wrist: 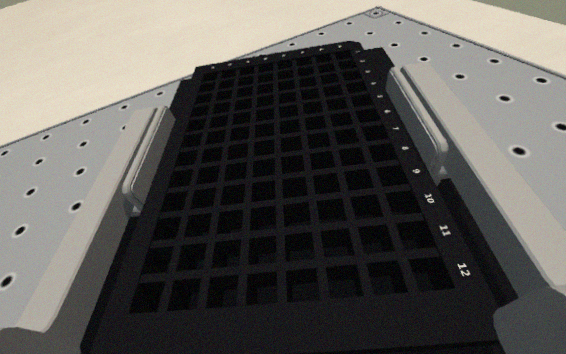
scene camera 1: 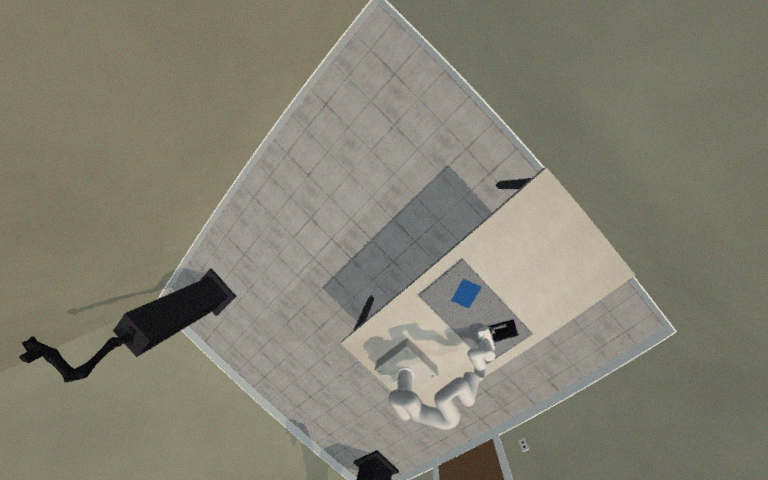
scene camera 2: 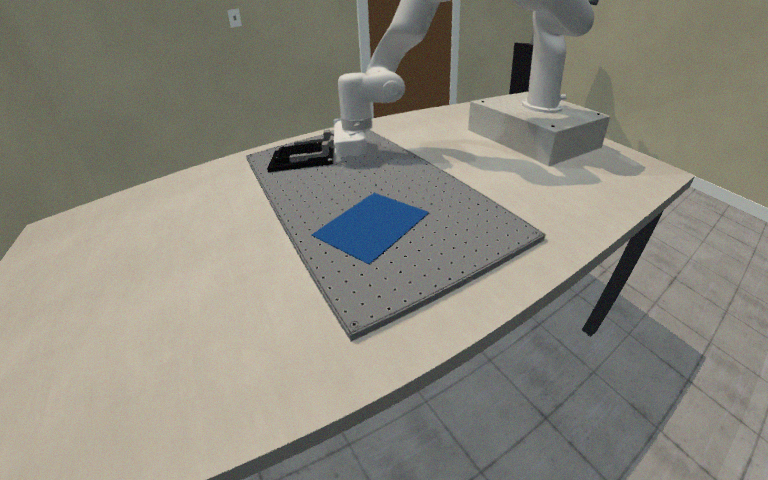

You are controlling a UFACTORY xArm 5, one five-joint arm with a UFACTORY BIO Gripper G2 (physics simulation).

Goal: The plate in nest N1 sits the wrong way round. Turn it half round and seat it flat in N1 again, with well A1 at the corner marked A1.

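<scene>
The black plate (scene camera 1: 511, 330) (scene camera 2: 312, 148) (wrist: 280, 132) has a grid of square wells. In the wrist view its column numbers run down the right side, with 12 at the near end, and small letters run along the far edge. It lies at the black nest (scene camera 2: 300, 166) (wrist: 480, 250), whose A1 mark I cannot read. I cannot tell whether the plate is fully down in it. My gripper (scene camera 1: 500, 328) (scene camera 2: 295, 149) (wrist: 284, 120) is shut on the plate, with one pad against each long side.
The nest stands near one end of the grey perforated board (scene camera 1: 438, 291) (scene camera 2: 453, 249) (wrist: 480, 115). A flat blue rectangle (scene camera 1: 466, 293) (scene camera 2: 370, 227) lies on the board. The arm's grey base block (scene camera 1: 416, 359) (scene camera 2: 509, 127) stands beside the board on the beige table (scene camera 1: 560, 243) (scene camera 2: 141, 283).
</scene>
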